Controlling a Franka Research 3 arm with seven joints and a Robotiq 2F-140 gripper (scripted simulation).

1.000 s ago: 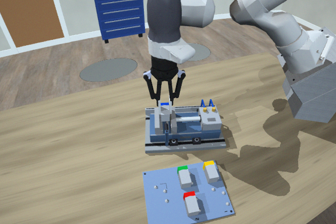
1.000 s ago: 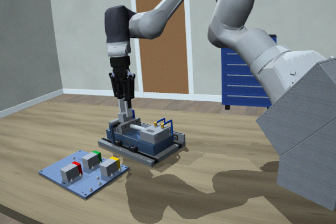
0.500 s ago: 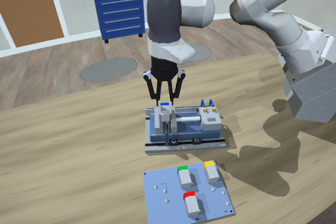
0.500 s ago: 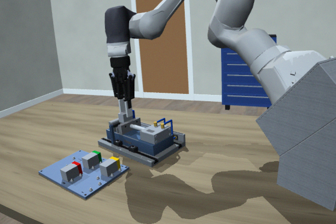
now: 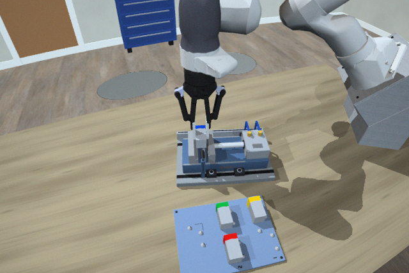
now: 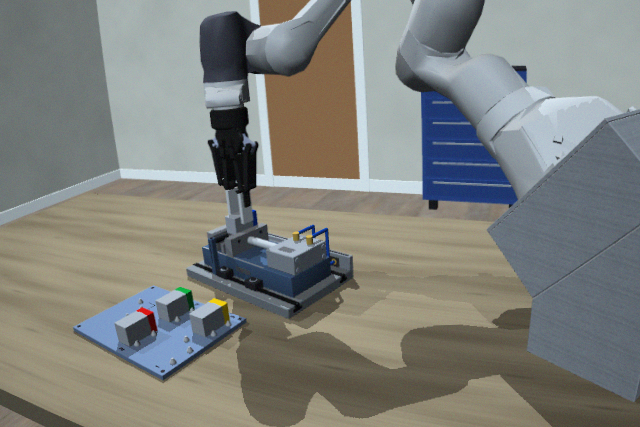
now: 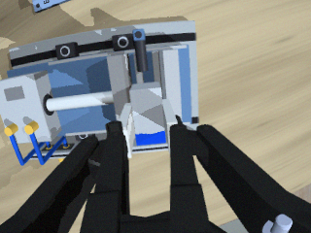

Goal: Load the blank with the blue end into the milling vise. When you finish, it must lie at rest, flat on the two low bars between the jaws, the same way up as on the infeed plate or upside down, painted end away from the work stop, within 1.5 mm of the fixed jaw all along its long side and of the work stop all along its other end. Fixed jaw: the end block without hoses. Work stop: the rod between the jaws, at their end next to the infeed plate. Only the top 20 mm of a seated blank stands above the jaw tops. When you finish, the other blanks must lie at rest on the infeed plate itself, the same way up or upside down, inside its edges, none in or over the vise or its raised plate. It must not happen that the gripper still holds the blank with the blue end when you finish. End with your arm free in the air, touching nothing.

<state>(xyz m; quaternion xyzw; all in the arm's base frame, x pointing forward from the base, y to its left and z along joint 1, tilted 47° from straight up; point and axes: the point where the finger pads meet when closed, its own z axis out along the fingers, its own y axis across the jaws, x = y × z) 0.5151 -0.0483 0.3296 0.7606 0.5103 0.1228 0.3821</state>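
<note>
My gripper is now 40 mm above the blue-ended blank. The rest, counted from my hand: hosed jaw block 130 mm behind, 100 mm to the left, 60 mm below; fixed jaw 30 mm ahead, 60 mm below; work stop rod 30 mm ahead, 50 mm to the left, 50 mm below.
</note>
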